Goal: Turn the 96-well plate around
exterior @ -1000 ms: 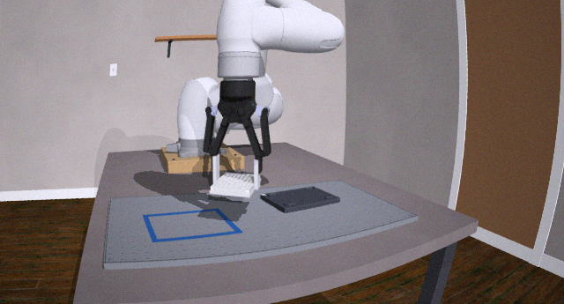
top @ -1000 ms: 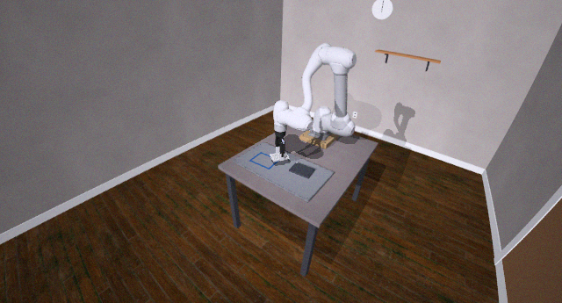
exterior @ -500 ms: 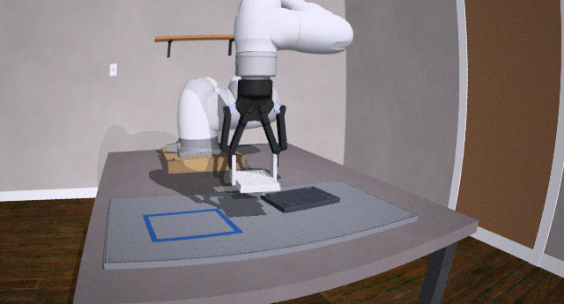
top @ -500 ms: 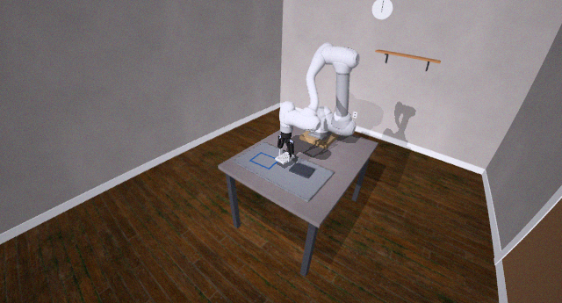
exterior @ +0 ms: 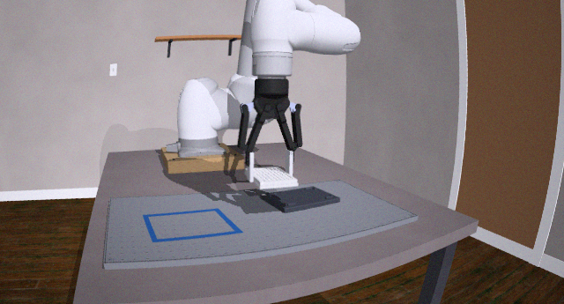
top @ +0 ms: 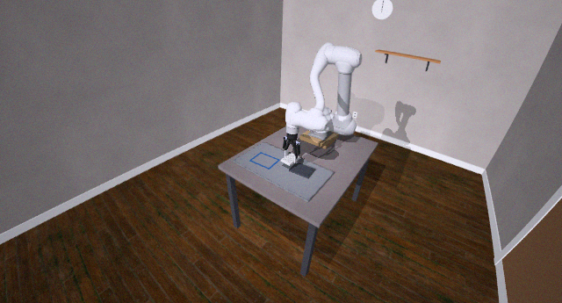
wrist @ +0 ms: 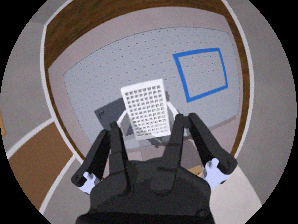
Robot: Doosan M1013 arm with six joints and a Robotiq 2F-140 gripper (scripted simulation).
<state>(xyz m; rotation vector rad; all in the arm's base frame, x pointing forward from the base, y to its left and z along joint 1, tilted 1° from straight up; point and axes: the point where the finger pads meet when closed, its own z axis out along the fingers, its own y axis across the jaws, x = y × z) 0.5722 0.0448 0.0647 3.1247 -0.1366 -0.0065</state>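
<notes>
My hand is 20 mm past the dark plate nest N1, 90 mm to the right of it and 90 mm above it. The rest, counted from my hand: white 96-well plate: 20 mm below.
</notes>
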